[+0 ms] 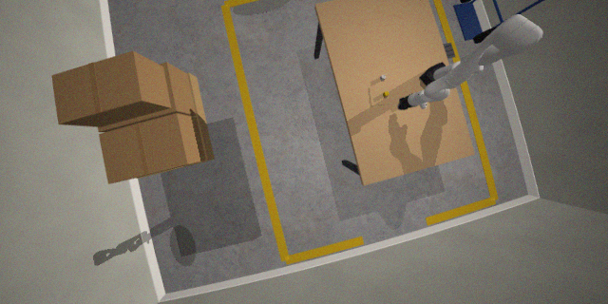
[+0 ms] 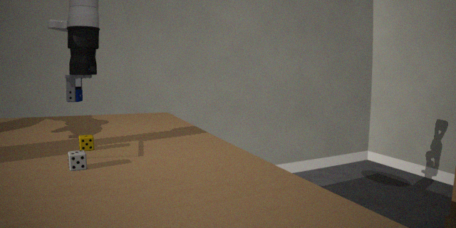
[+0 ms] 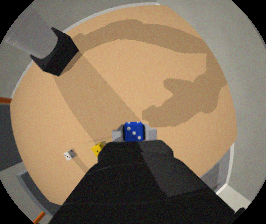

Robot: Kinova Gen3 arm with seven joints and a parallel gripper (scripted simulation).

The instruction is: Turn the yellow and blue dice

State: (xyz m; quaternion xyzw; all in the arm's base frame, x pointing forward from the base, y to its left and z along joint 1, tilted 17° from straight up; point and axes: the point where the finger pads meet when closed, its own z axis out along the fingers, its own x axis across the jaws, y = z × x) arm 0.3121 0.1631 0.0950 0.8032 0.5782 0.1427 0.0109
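Now: the tan mat 8 cm ahead of my hand, 12 cm to the right of it and 12 cm below it. The rest, counted from my hand: white die 3 cm ahead, 25 cm to the right, 10 cm below; then yellow die 4 cm ahead, 12 cm to the right, 10 cm below; then blue die right at my hand.
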